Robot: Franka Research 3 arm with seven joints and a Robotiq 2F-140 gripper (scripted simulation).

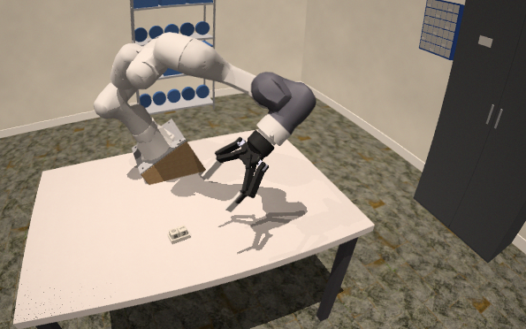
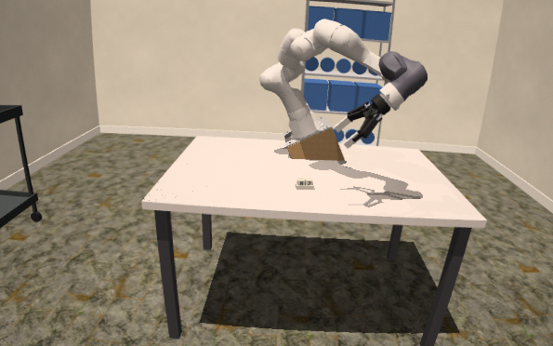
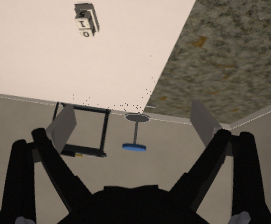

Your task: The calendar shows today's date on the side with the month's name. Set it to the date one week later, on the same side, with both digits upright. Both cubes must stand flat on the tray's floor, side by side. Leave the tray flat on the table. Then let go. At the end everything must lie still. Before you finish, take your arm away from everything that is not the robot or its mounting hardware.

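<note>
My gripper is now 130 mm past the cube, 90 mm to the left of it and 240 mm above it. Also, from my hand: grey tray (130 mm behind, 110 mm to the right, 260 mm below).
</note>
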